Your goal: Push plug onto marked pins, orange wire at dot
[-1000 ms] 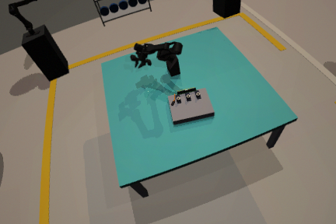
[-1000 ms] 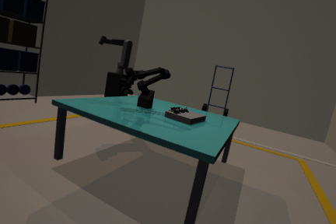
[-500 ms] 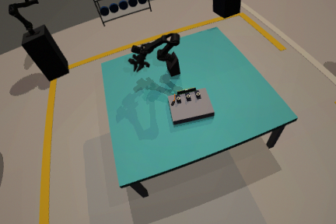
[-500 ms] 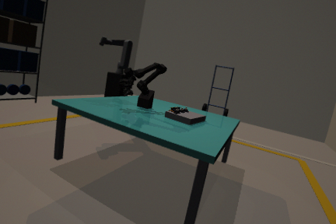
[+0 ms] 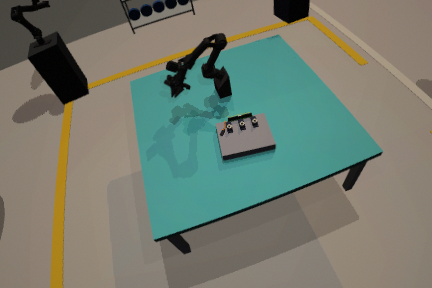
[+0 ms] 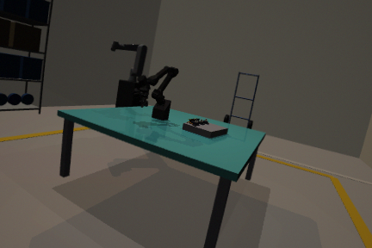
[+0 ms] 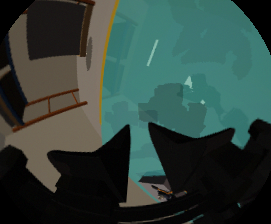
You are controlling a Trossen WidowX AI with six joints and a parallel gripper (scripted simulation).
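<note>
Now: the printed holder 48 cm ahead of my gripper tip, 25 cm to the left of it and 10 cm below it.
</note>
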